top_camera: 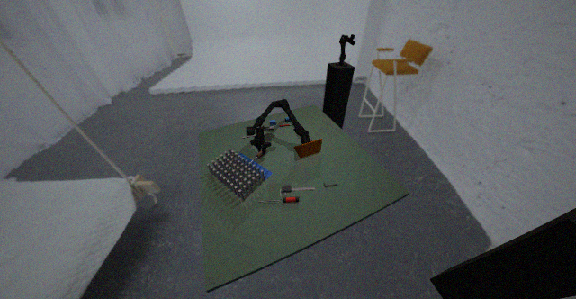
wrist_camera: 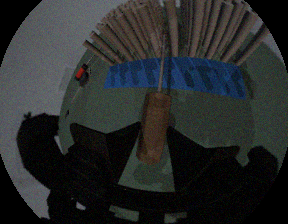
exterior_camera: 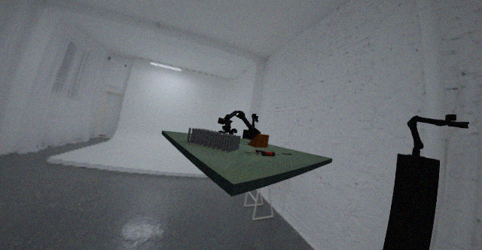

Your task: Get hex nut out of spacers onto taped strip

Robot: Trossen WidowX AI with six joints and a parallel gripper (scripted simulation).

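Right now my gripper tip is 90 mm short of the blue taped strip, 70 mm to the right of it and 40 mm above it. Round my gripper tip: hook tool 80 mm ahead, 60 mm to the left; then dark piece 390 mm behind, 400 mm to the left, 30 mm below.
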